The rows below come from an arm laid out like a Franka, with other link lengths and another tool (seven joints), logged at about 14 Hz.
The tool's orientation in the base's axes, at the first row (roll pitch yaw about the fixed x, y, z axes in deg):
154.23 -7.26 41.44
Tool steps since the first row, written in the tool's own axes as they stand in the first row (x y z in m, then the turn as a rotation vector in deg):
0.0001 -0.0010 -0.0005 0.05 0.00 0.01
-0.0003 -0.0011 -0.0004 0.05 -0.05 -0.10
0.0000 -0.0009 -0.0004 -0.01 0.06 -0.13
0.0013 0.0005 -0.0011 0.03 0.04 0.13
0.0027 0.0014 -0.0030 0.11 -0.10 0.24
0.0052 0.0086 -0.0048 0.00 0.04 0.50
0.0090 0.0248 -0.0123 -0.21 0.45 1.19
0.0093 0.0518 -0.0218 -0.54 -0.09 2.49
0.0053 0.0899 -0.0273 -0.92 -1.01 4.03
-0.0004 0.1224 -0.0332 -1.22 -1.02 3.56
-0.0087 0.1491 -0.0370 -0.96 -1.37 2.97
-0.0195 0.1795 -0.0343 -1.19 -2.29 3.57
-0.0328 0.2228 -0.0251 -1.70 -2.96 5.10
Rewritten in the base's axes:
-0.0007 0.0009 0.0000 0.04 0.03 0.00
-0.0010 0.0007 -0.0002 -0.03 0.09 0.07
-0.0006 0.0007 0.0000 -0.02 -0.02 0.14
0.0008 0.0008 0.0014 0.09 -0.04 -0.10
0.0017 0.0015 0.0036 0.12 0.08 -0.24
0.0068 -0.0015 0.0087 0.21 -0.15 -0.43
0.0159 -0.0087 0.0228 0.54 -0.76 -0.90
0.0275 -0.0253 0.0430 0.48 -0.91 -2.33
0.0436 -0.0536 0.0638 0.26 -0.90 -4.15
0.0552 -0.0790 0.0824 -0.15 -0.97 -3.77
0.0625 -0.1025 0.0963 -0.37 -0.40 -3.37
0.0723 -0.1319 0.1056 -0.82 -0.05 -4.33
0.0899 -0.1738 0.1144 -1.00 -0.29 -6.05

